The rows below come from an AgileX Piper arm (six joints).
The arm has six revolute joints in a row. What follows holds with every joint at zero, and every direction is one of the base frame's.
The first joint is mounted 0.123 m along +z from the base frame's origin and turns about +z.
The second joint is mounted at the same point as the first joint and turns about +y.
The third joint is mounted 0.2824 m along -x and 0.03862 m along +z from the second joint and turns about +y.
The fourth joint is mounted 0.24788 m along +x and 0.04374 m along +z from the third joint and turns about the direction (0.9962, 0, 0.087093).
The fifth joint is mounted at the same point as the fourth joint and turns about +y.
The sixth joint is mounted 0.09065 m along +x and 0.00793 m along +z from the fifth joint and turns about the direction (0.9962, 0, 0.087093).
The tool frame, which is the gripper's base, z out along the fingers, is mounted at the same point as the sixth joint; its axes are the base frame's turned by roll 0, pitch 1.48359 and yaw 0 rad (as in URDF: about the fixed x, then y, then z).
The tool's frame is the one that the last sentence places.
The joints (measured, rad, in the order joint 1, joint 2, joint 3, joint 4, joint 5, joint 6), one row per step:
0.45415 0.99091 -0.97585 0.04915 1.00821 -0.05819
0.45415 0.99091 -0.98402 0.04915 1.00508 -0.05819
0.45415 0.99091 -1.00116 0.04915 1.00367 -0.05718
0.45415 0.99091 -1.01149 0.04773 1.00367 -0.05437
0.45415 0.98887 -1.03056 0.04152 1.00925 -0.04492
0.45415 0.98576 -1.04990 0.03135 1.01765 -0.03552
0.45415 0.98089 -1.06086 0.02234 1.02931 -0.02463
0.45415 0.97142 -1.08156 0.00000 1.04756 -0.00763
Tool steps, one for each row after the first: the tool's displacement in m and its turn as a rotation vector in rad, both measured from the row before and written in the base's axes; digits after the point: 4 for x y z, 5 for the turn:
0.0004 0.0002 0.0026 0.00497 -0.01015 -0.00015
0.0005 0.0003 0.0053 0.00868 -0.01636 -0.00087
0.0003 0.0000 0.0031 0.00478 -0.00903 -0.00235
-0.0003 -0.0006 0.0058 0.00645 -0.01374 -0.00781
-0.0006 -0.0012 0.0059 0.00238 -0.01416 -0.00832
-0.0014 -0.0015 0.0035 0.00004 -0.00435 -0.00940
-0.0025 -0.0032 0.0068 -0.00461 -0.01533 -0.01669

